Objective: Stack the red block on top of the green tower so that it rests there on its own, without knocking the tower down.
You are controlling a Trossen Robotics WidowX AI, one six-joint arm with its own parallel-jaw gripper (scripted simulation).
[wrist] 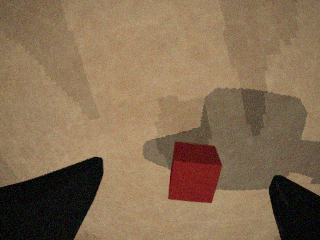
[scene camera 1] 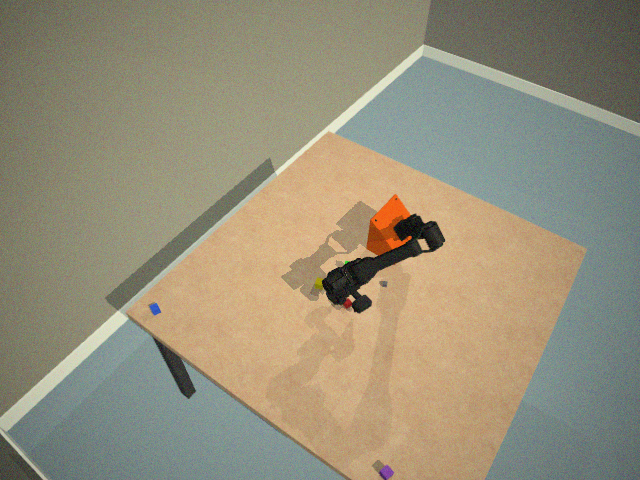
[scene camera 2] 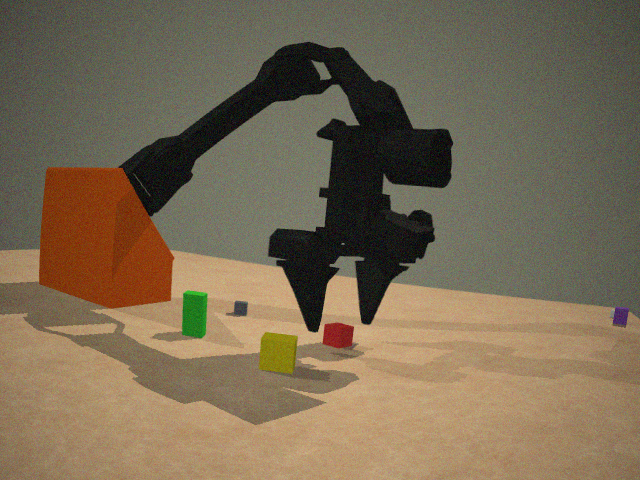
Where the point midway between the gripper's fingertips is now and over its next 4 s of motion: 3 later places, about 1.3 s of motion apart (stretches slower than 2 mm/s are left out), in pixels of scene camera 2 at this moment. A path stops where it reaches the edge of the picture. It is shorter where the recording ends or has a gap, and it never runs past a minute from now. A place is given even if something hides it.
The gripper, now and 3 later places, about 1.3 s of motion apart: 340, 328; 347, 250; 205, 225; 195, 286
